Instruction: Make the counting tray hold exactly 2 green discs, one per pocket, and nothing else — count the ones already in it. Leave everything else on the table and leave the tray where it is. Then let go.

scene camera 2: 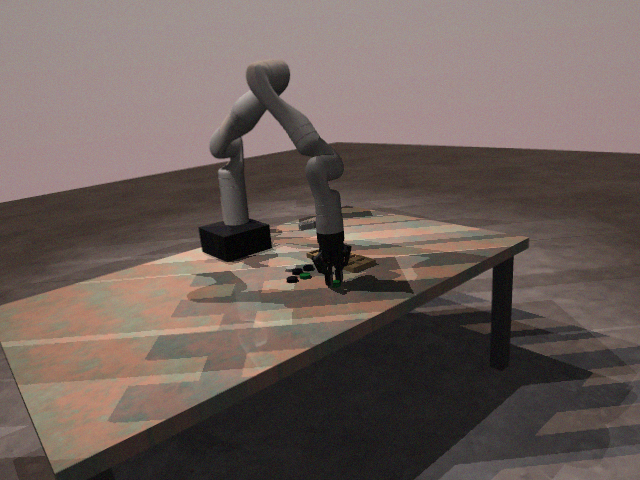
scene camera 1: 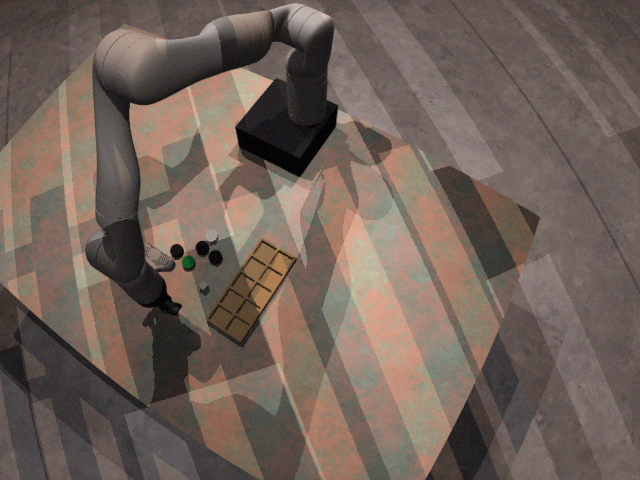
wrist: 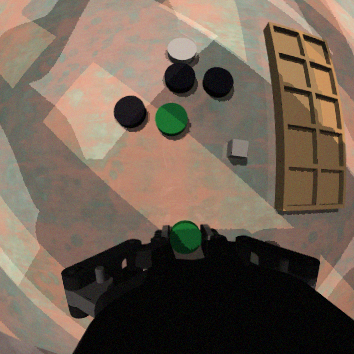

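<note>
A green disc is between the two fingertips of my gripper, which is shut on it close to the table top. A second green disc lies flat on the table among the other discs. The brown counting tray lies to the right in the wrist view, with two columns of pockets. Its pockets look empty in the wrist view. In scene camera 1 the gripper mostly hides the held disc.
Three black discs and a white disc lie near the second green disc. A small grey cube lies between the discs and the tray. The arm stands on a black base.
</note>
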